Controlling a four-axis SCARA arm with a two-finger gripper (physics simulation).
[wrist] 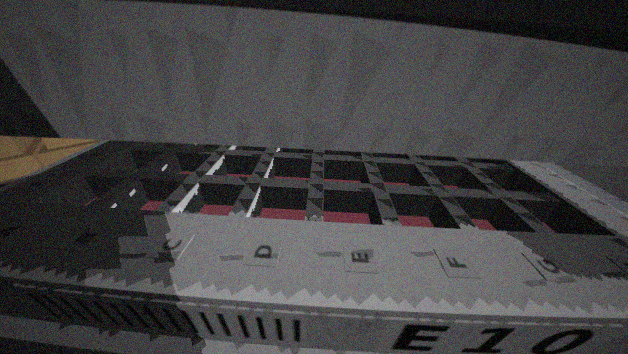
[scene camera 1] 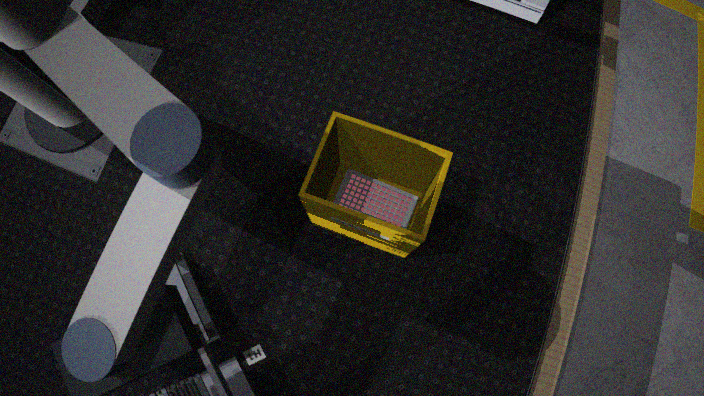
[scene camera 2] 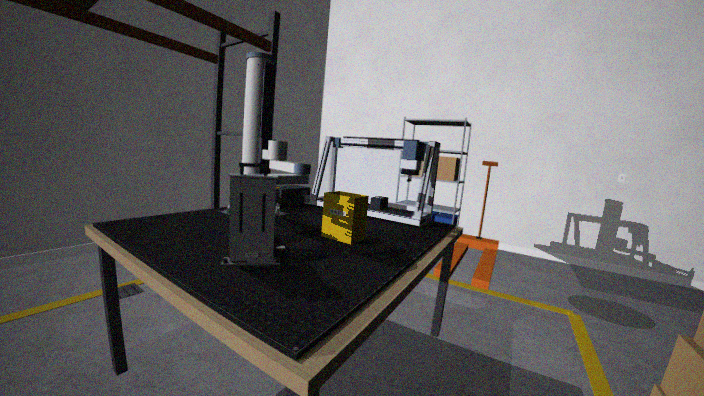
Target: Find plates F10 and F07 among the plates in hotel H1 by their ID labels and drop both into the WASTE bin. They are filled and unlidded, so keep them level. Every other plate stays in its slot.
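Frame: origin at the arm's base, x ahead, y left, z up, level; millimetres.
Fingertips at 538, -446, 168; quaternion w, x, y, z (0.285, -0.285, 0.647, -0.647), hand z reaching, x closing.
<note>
A point is followed by its place in that frame, as x, y, z.
The yellow WASTE bin [scene camera 1: 444, 172] @(724, 2, 213) [scene camera 2: 344, 220] @(684, -86, 109) stands open on the table; a pink-filled plate [scene camera 1: 390, 200] @(673, -7, 32) lies inside, its ID not readable. Part of hotel H1 [scene camera 1: 235, 375] @(531, -360, 21) shows at the bottom of scene camera 1, by its H1 label [scene camera 1: 255, 354] @(549, -317, 13). In the wrist view, plate E10 [wrist: 320, 270] fills the lower part very close up, with pink liquid in its wells. A grey surface hangs just above it. The labels F10 and F07 do not show. My gripper is at the hotel, open and empty; its fingertips are hidden or too dark to make out.
The arm [scene camera 1: 125, 250] @(418, -217, 280) reaches over the left side, its elbow [scene camera 1: 167, 140] @(442, -97, 330) left of the bin. A dark, partly hidden fixture [scene camera 1: 172, 345] lies beside the hotel. A tall grey stand [scene camera 2: 252, 215] @(591, -492, 169) and a white gantry frame [scene camera 2: 435, 172] @(853, 656, 329) stand on the table [scene camera 2: 215, 320] @(780, -747, 0).
</note>
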